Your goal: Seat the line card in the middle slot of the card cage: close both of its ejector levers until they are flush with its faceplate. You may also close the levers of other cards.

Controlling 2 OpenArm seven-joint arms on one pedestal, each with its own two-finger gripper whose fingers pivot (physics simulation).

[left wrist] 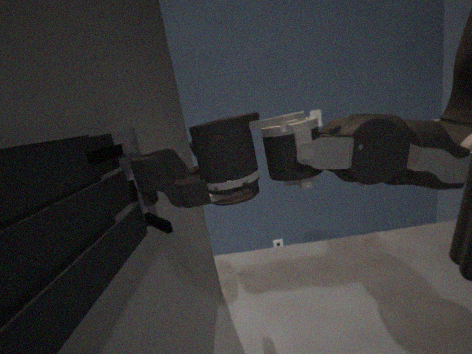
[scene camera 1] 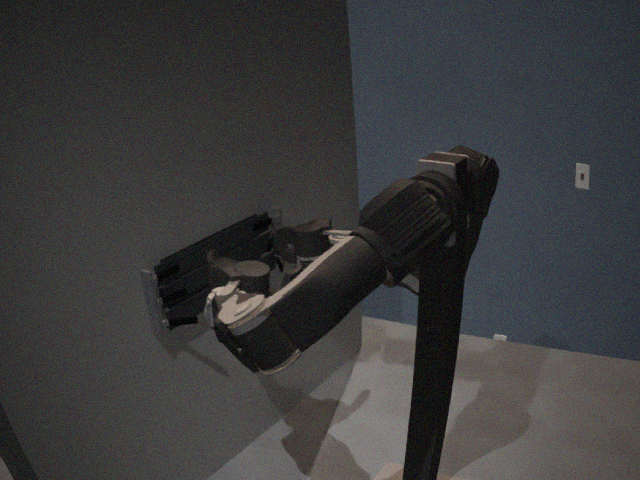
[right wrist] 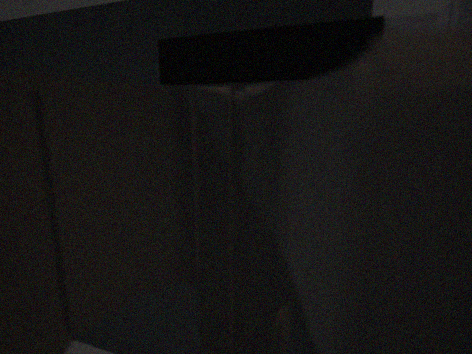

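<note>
The card cage is on the grey panel with three dark cards. The middle card lies between the other two. Its left lever shows in the scene view. Its right lever is mostly hidden behind my right gripper, so its angle cannot be told. My right gripper is shut and empty, at the cage's right end. A black lever, seemingly the top card's, lies just beyond its tips. My left gripper is open and empty in front of the cage's left half; its fingers are poorly seen.
The top card's right lever and the bottom card's right lever stick out. The bottom card's left lever also sticks out. The grey panel stands behind the cage. The pedestal stands right of my left arm.
</note>
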